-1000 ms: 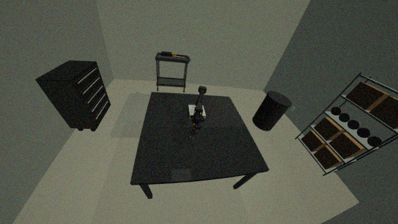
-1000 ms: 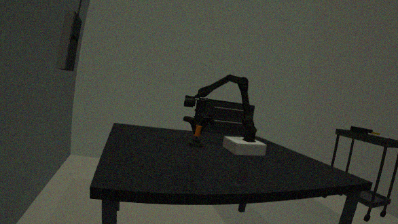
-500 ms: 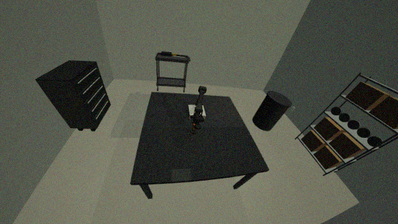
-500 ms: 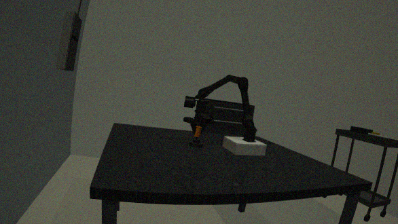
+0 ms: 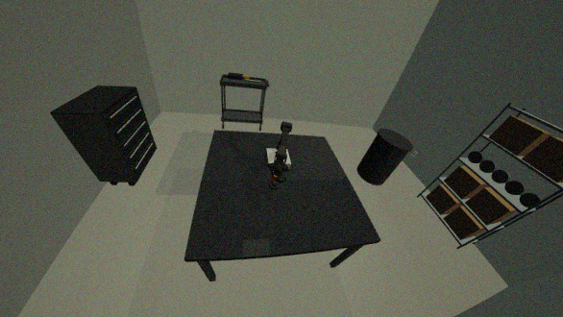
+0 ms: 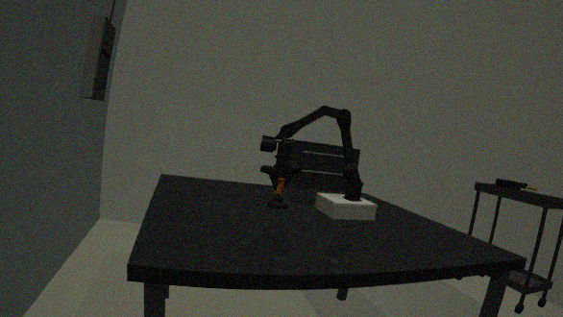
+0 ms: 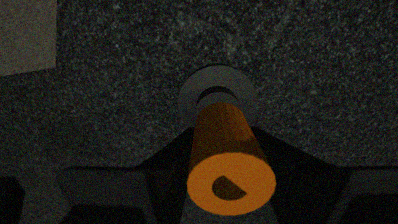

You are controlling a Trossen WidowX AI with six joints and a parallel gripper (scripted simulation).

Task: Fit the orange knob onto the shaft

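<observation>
My gripper tip is now 20 mm below the orange knob. Also, from my gripper tip: round pedestal: 40 mm below.
</observation>
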